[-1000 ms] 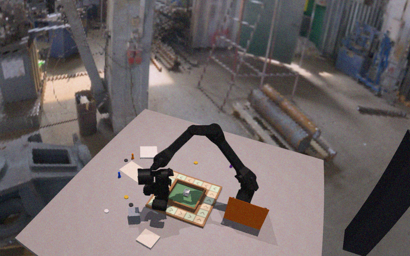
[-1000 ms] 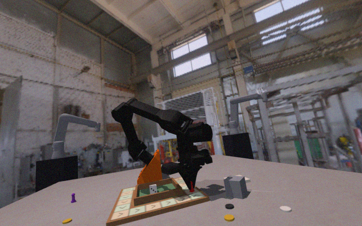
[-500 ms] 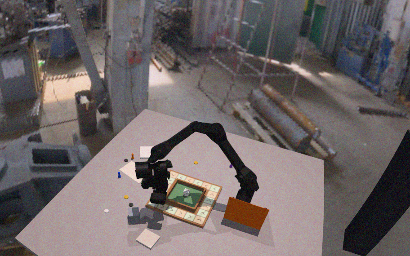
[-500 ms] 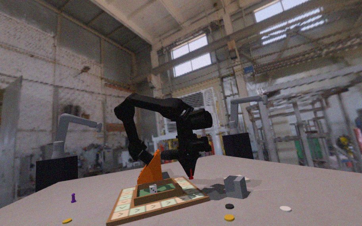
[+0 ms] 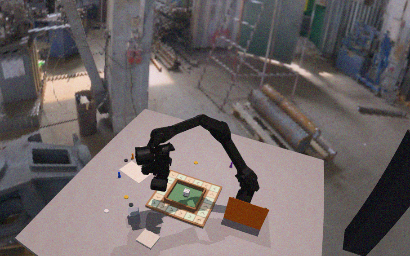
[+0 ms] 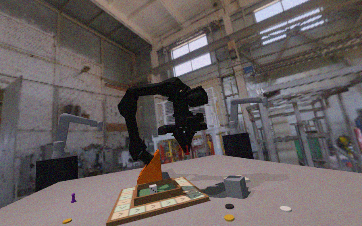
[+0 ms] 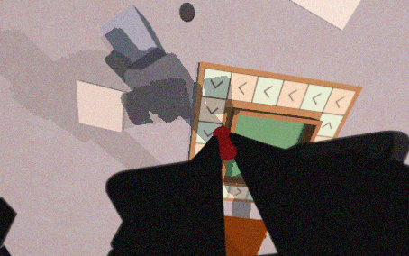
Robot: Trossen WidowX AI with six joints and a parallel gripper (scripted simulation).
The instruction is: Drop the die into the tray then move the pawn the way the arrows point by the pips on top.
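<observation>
My gripper tip is 6 cm past the die, 13 cm to the left of it and 12 cm above it. Round my gripper tip: green dice tray 6 cm behind, 12 cm to the right, 14 cm below; then red pawn 1 cm above; then white disc 20 cm ahead, 18 cm to the left, 14 cm below.
</observation>
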